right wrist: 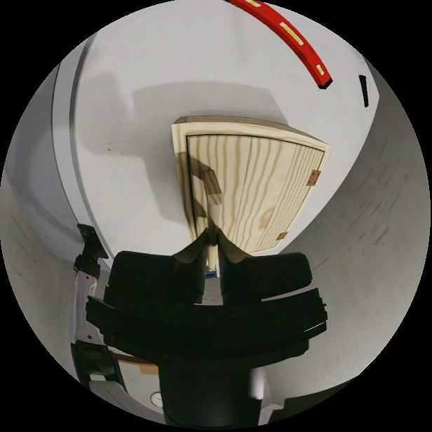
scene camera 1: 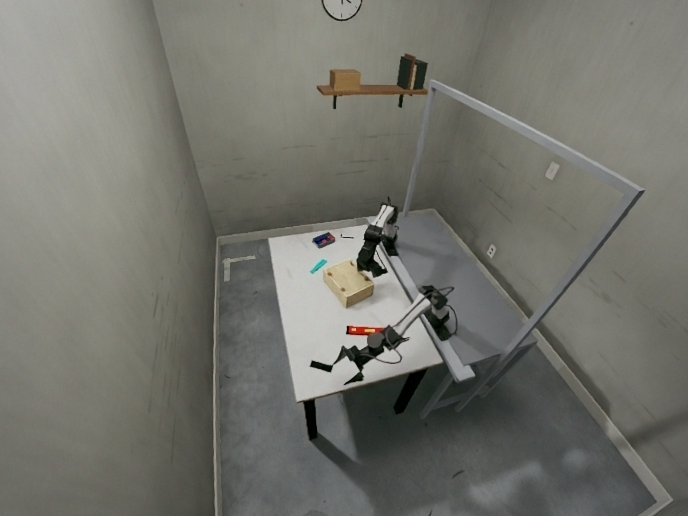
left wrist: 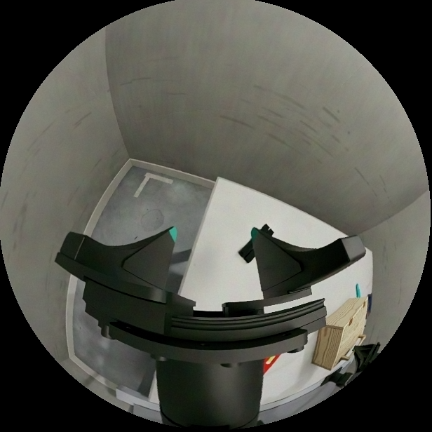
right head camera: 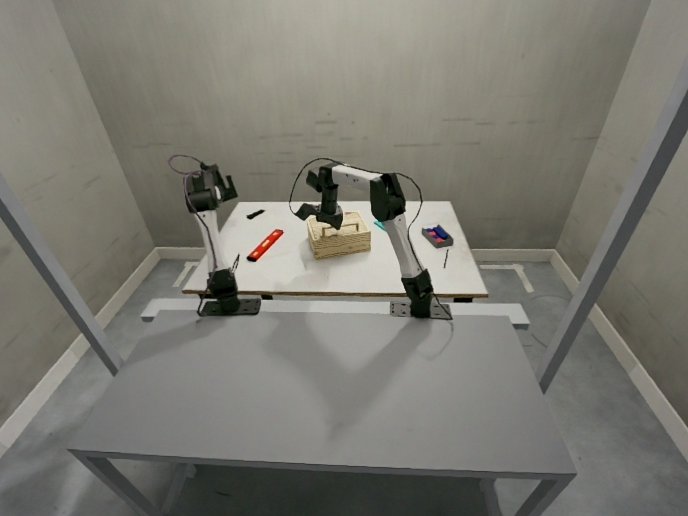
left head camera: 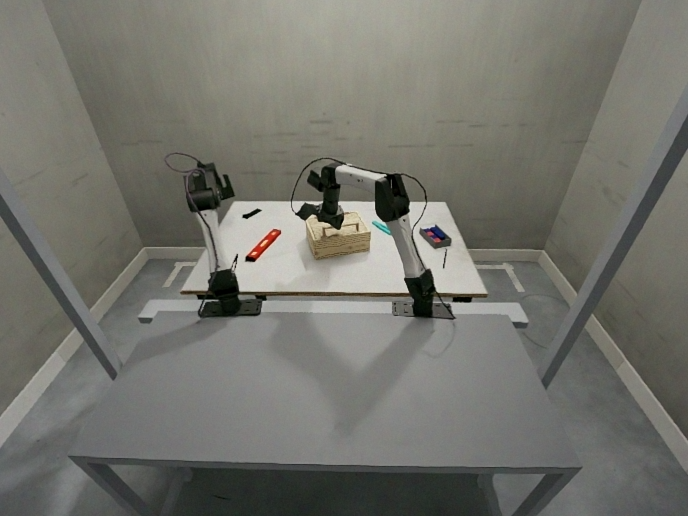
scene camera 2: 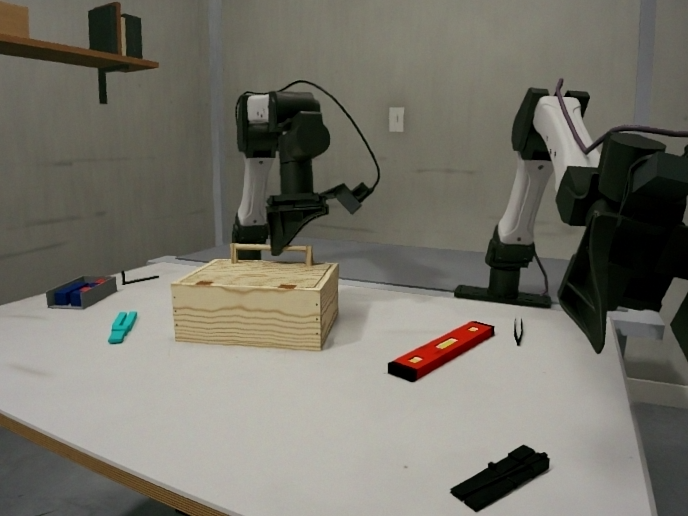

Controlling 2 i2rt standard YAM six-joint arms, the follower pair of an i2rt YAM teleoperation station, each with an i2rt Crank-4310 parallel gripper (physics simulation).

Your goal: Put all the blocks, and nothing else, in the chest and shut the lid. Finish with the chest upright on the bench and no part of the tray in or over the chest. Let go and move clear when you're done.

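Frame: origin at the left arm's base, x down, y ahead, z right, level; centimetres.
Seen in the pictures: left gripper, fingertip midpoint: (scene camera 1: 337,375) (right head camera: 226,197) (left head camera: 222,196) (scene camera 2: 651,360); right gripper, fingertip midpoint: (scene camera 1: 358,271) (right head camera: 338,228) (left head camera: 338,228) (scene camera 2: 276,255); left arm's base, origin of the base link: (scene camera 1: 436,323) (right head camera: 231,308) (left head camera: 232,309) (scene camera 2: 502,298); right arm's base, origin of the base link: (scene camera 1: 388,246) (right head camera: 419,311) (left head camera: 421,311).
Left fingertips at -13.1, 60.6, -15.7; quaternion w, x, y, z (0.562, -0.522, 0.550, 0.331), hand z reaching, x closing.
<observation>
Offsets run from my left fingertips to a thing's top centre, as dx, dy, dz. Level surfaces: height alone.
The wooden chest (left head camera: 341,244) (right head camera: 341,244) (scene camera 1: 349,284) (scene camera 2: 247,317) (left wrist: 331,340) (right wrist: 250,185) stands upright on the bench with its lid down. My right gripper (scene camera 2: 277,251) (right wrist: 212,229) is shut on the lid's handle {-1.0, -30.2, +53.8} (scene camera 2: 255,248) (right wrist: 214,210), near the handle's middle. The grey tray {+8.6, -22.8, +94.4} (left head camera: 440,243) (scene camera 1: 331,243) (scene camera 2: 94,297) lies at the right in the left head camera, holding blue blocks (left head camera: 438,232) (scene camera 2: 67,293) and red ones {+9.1, -25.1, +93.3} (left head camera: 432,236). My left gripper (left wrist: 213,229) is open and empty, raised at the bench's left side. The chest's inside is hidden.
A red spirit level {+10.3, -24.4, +21.5} (left head camera: 263,244) (scene camera 2: 444,351) lies left of the chest in the left head camera. A black tool {+10.3, +3.7, +11.4} (left head camera: 251,213) (scene camera 2: 502,477), a teal clip {+10.7, -12.9, +73.2} (scene camera 1: 318,266) (scene camera 2: 122,326), a hex key {+8.7, -39.2, +94.3} (left head camera: 444,258) (scene camera 2: 138,279) and tweezers {+10.9, -36.7, +11.5} (scene camera 2: 517,333) also lie on the bench {dx +11.9} (scene camera 2: 333,422).
</observation>
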